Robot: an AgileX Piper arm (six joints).
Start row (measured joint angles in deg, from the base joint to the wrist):
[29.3 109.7 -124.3 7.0 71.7 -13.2]
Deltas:
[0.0 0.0 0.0 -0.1 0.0 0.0]
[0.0 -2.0 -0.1 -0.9 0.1 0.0]
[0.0 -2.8 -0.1 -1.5 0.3 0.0]
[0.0 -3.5 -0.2 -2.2 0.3 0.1]
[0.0 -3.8 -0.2 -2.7 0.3 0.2]
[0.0 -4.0 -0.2 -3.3 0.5 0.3]
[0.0 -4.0 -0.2 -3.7 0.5 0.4]
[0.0 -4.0 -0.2 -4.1 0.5 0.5]
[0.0 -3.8 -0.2 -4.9 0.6 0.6]
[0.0 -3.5 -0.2 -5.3 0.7 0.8]
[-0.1 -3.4 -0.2 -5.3 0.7 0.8]
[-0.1 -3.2 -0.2 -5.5 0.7 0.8]
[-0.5 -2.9 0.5 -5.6 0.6 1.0]
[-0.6 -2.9 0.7 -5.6 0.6 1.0]
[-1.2 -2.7 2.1 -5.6 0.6 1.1]
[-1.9 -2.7 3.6 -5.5 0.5 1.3]
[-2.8 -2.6 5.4 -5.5 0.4 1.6]
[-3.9 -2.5 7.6 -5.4 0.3 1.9]
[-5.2 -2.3 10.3 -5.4 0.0 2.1]
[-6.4 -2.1 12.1 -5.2 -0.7 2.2]
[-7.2 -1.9 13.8 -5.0 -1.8 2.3]
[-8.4 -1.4 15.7 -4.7 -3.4 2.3]
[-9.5 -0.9 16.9 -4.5 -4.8 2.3]
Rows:
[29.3 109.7 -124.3 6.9 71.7 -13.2]
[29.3 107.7 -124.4 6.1 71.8 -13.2]
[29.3 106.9 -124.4 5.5 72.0 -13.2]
[29.3 106.2 -124.5 4.8 72.0 -13.1]
[29.3 105.9 -124.5 4.3 72.0 -13.0]
[29.3 105.7 -124.5 3.7 72.2 -12.9]
[29.3 105.7 -124.5 3.3 72.2 -12.8]
[29.3 105.7 -124.5 2.9 72.2 -12.7]
[29.3 105.9 -124.5 2.1 72.3 -12.6]
[29.3 106.2 -124.5 1.7 72.4 -12.4]
[29.2 106.3 -124.5 1.7 72.4 -12.4]
[29.2 106.5 -124.5 1.5 72.4 -12.4]
[28.8 106.8 -123.8 1.4 72.3 -12.2]
[28.7 106.8 -123.6 1.4 72.3 -12.2]
[28.1 107.0 -122.2 1.4 72.3 -12.1]
[27.4 107.0 -120.7 1.5 72.2 -11.9]
[26.5 107.1 -118.9 1.5 72.1 -11.6]
[25.4 107.2 -116.7 1.6 72.0 -11.3]
[24.1 107.4 -114.0 1.6 71.7 -11.1]
[22.9 107.6 -112.2 1.8 71.0 -11.0]
[22.1 107.8 -110.5 2.0 69.9 -10.9]
[20.9 108.3 -108.6 2.3 68.3 -10.9]
[19.8 108.8 -107.4 2.5 66.9 -10.9]

